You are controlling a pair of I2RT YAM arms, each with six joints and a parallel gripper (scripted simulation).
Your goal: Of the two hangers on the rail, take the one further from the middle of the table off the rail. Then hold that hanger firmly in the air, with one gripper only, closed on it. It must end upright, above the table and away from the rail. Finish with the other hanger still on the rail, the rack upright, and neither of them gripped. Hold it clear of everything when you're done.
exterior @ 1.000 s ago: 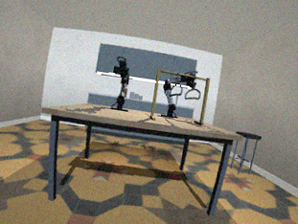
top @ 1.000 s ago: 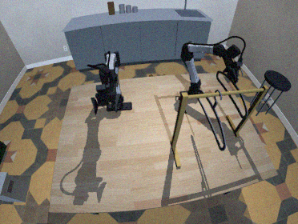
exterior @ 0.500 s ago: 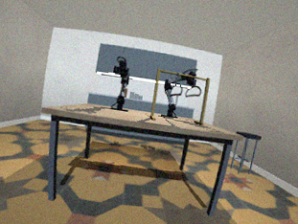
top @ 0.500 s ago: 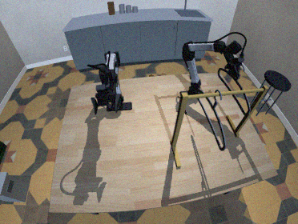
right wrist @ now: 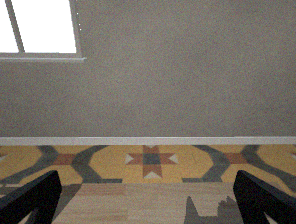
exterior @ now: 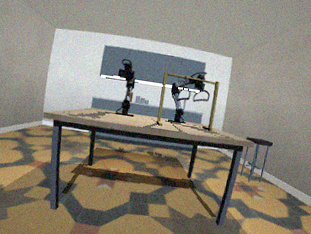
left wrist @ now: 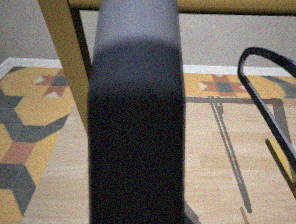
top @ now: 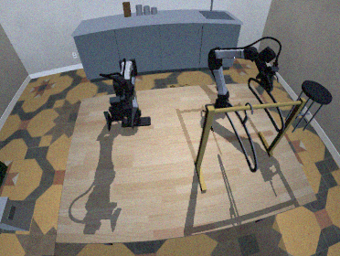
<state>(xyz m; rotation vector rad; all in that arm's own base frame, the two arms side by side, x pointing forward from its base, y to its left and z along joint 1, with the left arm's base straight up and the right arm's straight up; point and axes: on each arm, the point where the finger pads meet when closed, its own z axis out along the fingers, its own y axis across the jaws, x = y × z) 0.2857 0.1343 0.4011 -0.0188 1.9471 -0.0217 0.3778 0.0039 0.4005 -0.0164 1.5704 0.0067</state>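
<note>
My left gripper is now 20 mm above the black hanger. From my left hand the other things lie so: yellow rack: 180 mm to the right, 180 mm below, 140 mm ahead.
</note>
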